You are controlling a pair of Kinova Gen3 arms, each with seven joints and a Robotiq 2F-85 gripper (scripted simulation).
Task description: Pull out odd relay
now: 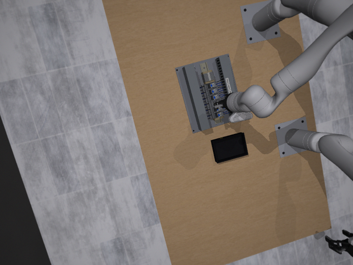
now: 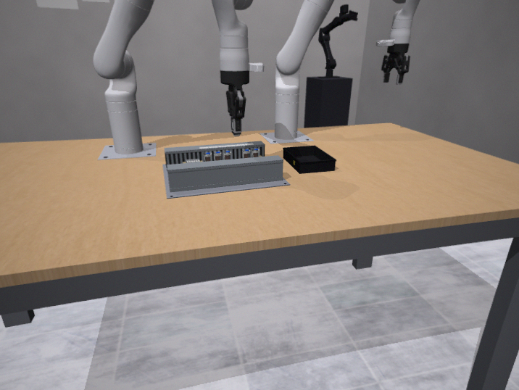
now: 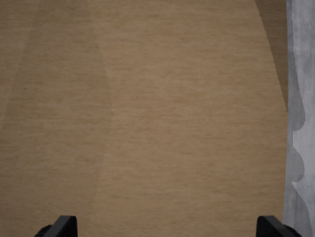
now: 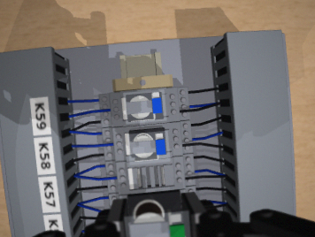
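Note:
Now: the black parts tray 230 mm to the left of my right hand and 120 mm below it. The rest, counted from my right hand: relay panel 110 mm below, 50 mm to the right; then green-button relay 10 mm below.

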